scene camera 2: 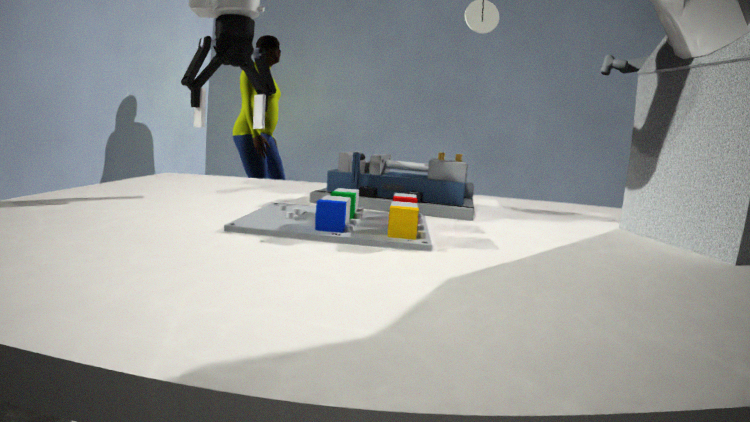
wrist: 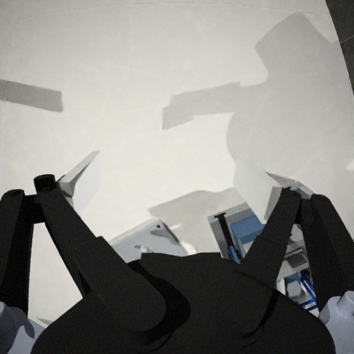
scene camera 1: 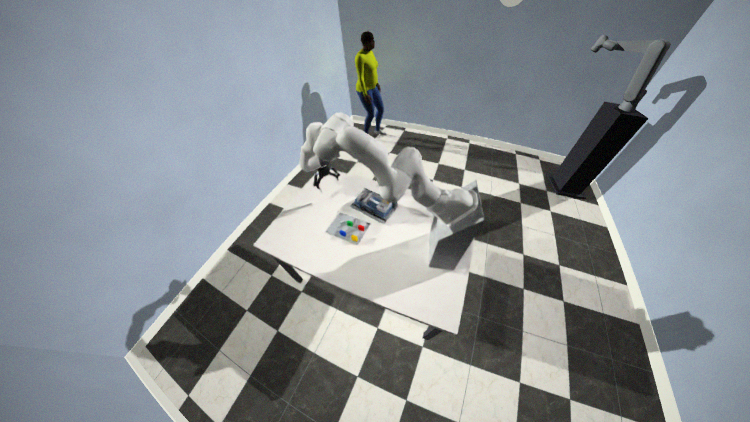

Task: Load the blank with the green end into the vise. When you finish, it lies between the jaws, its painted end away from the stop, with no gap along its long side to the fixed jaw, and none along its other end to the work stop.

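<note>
The blank with the green end stands on a grey plate, behind the blank with the blue end in the second scene view. The green end faces that camera. The vise, blue with grey jaws on a grey base, stands behind the plate. My gripper is open and empty, high above the table, off to the left of plate and vise in the second scene view. In the wrist view my gripper hides the green blank and part of the vise.
Blanks with a red end and a yellow end share the plate. My arm reaches over the vise from its base block. A person stands beyond the table. Another arm stands on a black pedestal.
</note>
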